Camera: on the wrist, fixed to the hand. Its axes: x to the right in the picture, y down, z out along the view.
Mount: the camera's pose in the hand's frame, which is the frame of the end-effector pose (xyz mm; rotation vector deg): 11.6 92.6 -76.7 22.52 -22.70 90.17
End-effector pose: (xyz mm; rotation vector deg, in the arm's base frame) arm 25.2 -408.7 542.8 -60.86 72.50 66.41
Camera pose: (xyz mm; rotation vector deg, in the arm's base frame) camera -77.1 -472.0 532.0 40.30 106.10 110.23
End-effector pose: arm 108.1 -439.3 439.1 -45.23 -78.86 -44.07
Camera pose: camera 227.8 -454.8 444.8 -79.30 -44.01 50.68
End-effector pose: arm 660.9 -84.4 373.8 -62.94 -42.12 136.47
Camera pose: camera 700.5 -127.5 268.1 37.44 -30.11 -118.96
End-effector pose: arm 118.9 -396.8 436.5 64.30 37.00 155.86
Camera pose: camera 61.1 -502.9 435.6 -75.12 -3.93 -72.27
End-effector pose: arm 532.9 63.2 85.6 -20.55 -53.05 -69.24
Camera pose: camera 649.5 36.2 69.3 -45.51 -47.35 28.31
